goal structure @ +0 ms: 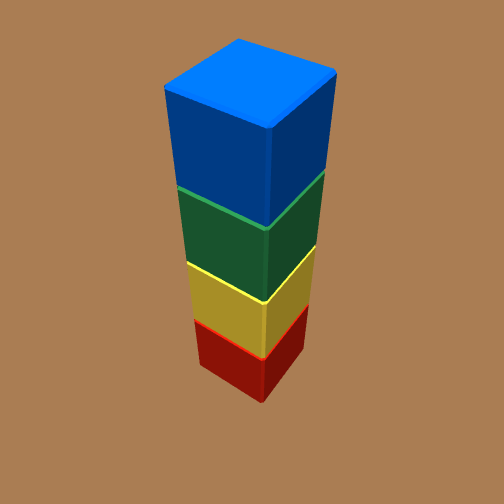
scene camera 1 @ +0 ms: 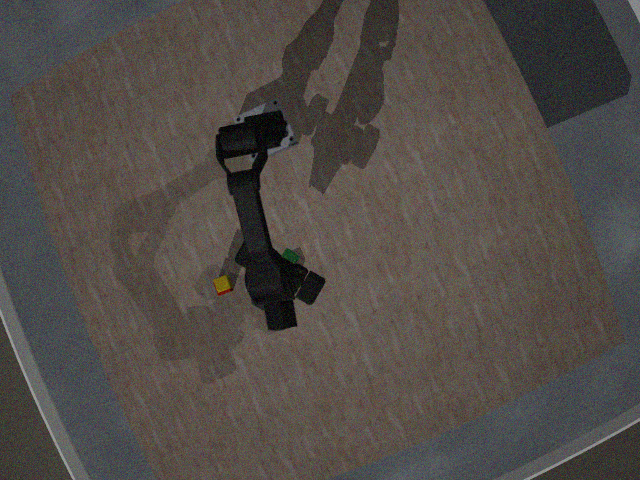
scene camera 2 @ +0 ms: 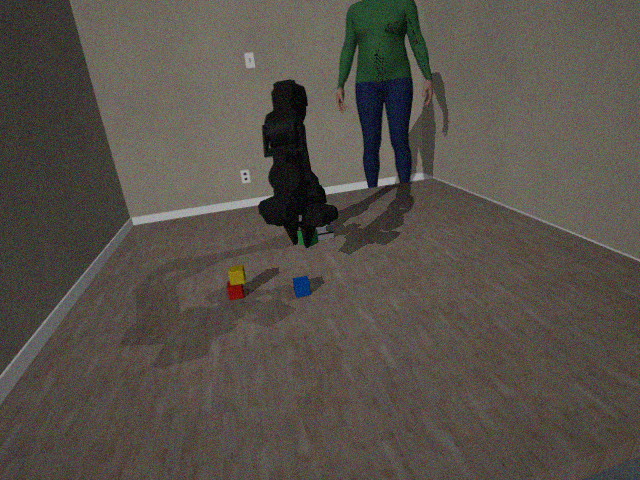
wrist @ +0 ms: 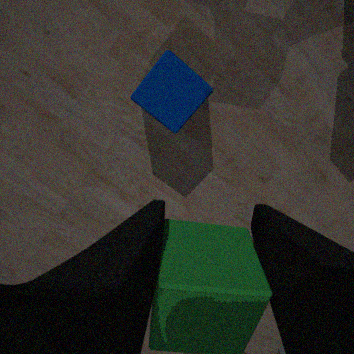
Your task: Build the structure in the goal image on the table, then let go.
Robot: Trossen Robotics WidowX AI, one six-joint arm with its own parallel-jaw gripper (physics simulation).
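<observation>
My gripper (scene camera 2: 301, 243) (wrist: 208, 213) is shut on a green cube (scene camera 1: 290, 255) (scene camera 2: 308, 237) (wrist: 209, 257). It holds the cube above the table, and the fingers press on two opposite sides of it. A blue cube (scene camera 2: 301, 286) (wrist: 172, 91) rests on the table apart from the green one, turned like a diamond in the wrist view. The blue cube is hidden under the arm in scene camera 1. A yellow cube (scene camera 1: 222, 283) (scene camera 2: 236, 274) sits on top of a red cube (scene camera 1: 224, 292) (scene camera 2: 235, 291), to the left of the blue cube in scene camera 2. The fingertips are hidden in scene camera 1.
The wood-patterned table (scene camera 1: 439, 258) (scene camera 2: 413, 361) carries the cubes and the arm's pale base plate (scene camera 1: 292, 135) (scene camera 2: 325, 235). A person in a green top (scene camera 2: 383, 51) stands behind the table at the right in scene camera 2. Dark shadows cross the table.
</observation>
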